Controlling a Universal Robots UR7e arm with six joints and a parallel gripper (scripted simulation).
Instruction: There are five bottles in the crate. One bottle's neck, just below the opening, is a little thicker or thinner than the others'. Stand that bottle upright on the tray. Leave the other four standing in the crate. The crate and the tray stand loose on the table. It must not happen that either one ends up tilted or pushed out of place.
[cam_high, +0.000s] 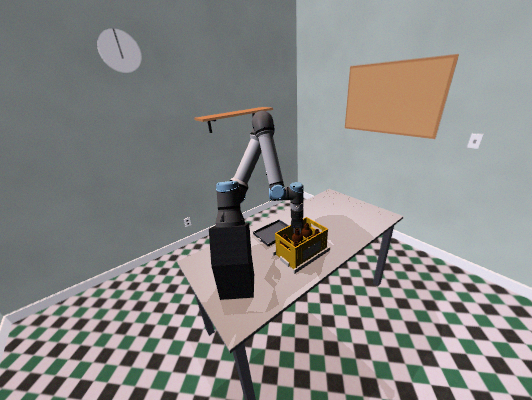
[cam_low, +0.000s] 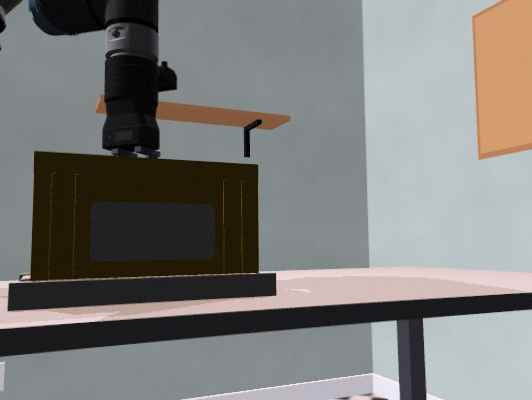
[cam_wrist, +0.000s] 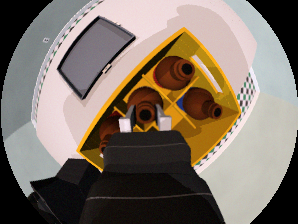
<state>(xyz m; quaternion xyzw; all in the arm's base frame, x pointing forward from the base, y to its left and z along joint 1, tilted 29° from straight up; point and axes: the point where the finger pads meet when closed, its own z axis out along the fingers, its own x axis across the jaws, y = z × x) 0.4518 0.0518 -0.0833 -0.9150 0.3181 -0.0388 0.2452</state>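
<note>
My hand is 8 cm above the crate and 4 cm to the left of it. Round my hand: dark tray (24 cm to the left, 15 cm below, 5 cm behind); then brown bottle (9 cm ahead, 7 cm below, 2 cm to the left).
</note>
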